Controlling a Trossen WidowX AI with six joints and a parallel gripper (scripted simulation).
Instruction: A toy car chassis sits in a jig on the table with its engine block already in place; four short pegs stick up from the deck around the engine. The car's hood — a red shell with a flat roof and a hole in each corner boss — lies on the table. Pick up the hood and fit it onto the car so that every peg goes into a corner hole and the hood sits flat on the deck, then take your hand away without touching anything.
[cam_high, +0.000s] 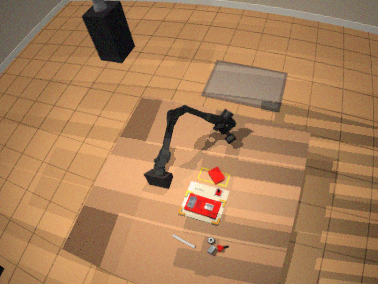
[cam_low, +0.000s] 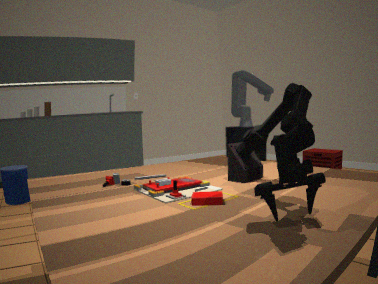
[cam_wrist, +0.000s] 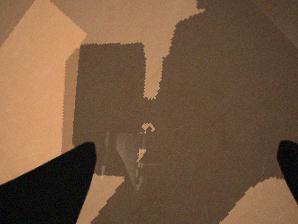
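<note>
My gripper tip is 30 mm short of the red hood and 320 mm to the left of it. Round my gripper tip: grey bar: 10 mm behind, 780 mm to the right, 10 mm below; grey engine block: 60 mm ahead, 530 mm to the right, 10 mm above.
</note>
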